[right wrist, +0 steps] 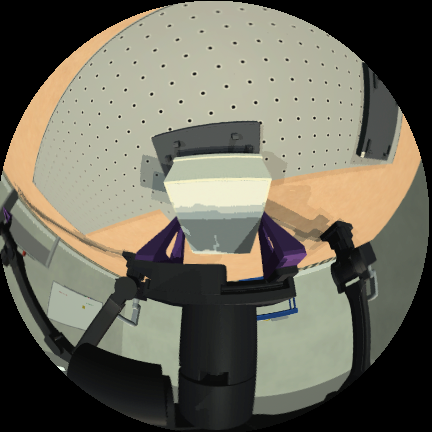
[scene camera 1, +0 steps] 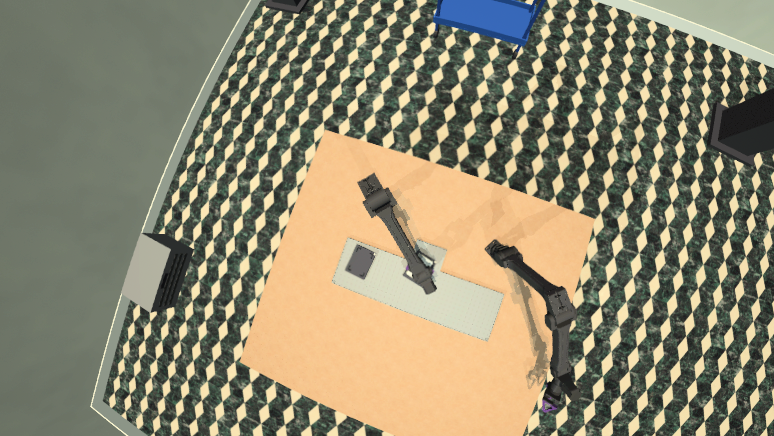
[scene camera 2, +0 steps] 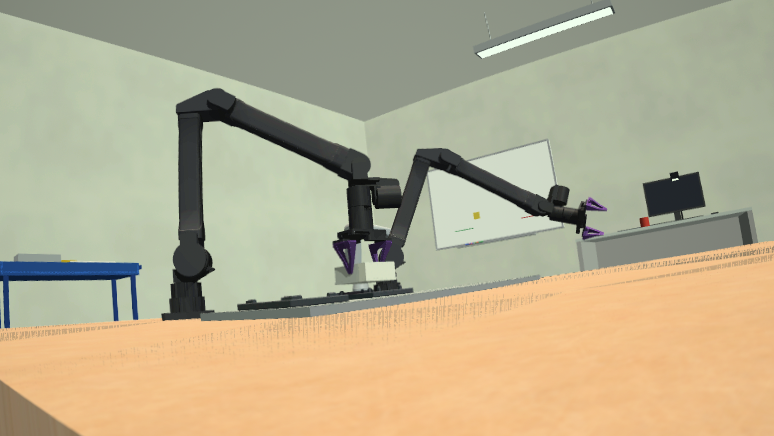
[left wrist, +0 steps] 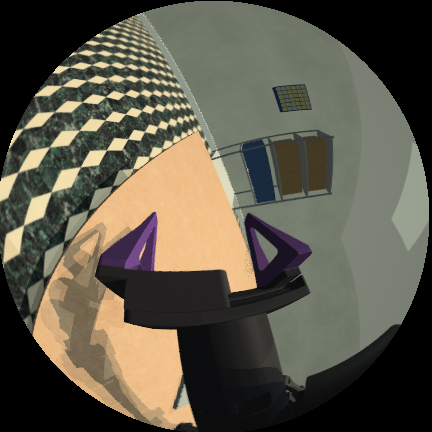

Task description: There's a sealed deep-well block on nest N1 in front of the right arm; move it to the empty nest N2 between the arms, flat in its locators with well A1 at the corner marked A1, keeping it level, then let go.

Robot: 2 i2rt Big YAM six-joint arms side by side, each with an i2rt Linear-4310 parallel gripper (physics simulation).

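Frame: origin at the left arm's base, x ahead, y left, z up, level; millimetres.
Seen in the pictures: left gripper, fingertip midpoint: (scene camera 1: 545, 405) (scene camera 2: 605, 221) (left wrist: 202, 216); right gripper, fingertip midpoint: (right wrist: 219, 211); left arm's base, origin of the base link: (scene camera 1: 496, 251); right arm's base, origin of the base link: (right wrist: 336, 230) (scene camera 2: 188, 318).
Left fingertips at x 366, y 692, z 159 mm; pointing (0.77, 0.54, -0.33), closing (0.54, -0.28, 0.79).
Offsets run from my left fingertips to a thing's top centre. Level surfaces: height alone.
The pale deep-well block @[dx +8, dy -923, dz -67 mm] (scene camera 2: 376, 272) (right wrist: 217, 192) is between the fingers of my right gripper (scene camera 2: 363, 263) (right wrist: 219, 211), which is shut on it. In scene camera 2 the block looks about level, with a gap under it, above the dark nest N2 @[dx +12, dy -915, dz -124 mm] (scene camera 2: 399, 291) (right wrist: 207, 135). The block hides part of N2 in the right wrist view; the A1 mark and well A1 cannot be made out. Nest N1 @[dx +234, dy -1159, dz -128 mm] (scene camera 1: 360, 261) (right wrist: 382, 117) holds no block. My left gripper (scene camera 1: 549, 405) (scene camera 2: 603, 221) (left wrist: 202, 216) is open and empty, out past the table edge in scene camera 1.
The nests stand on a pale perforated board @[dz -146 mm] (scene camera 1: 460, 306) (right wrist: 215, 75) on the orange table @[dz -159 mm] (scene camera 1: 324, 346). The right arm (scene camera 1: 400, 232) reaches over the board's middle; the left arm (scene camera 1: 562, 346) extends off to the side. A blue cart (scene camera 1: 479, 24) stands beyond the table.
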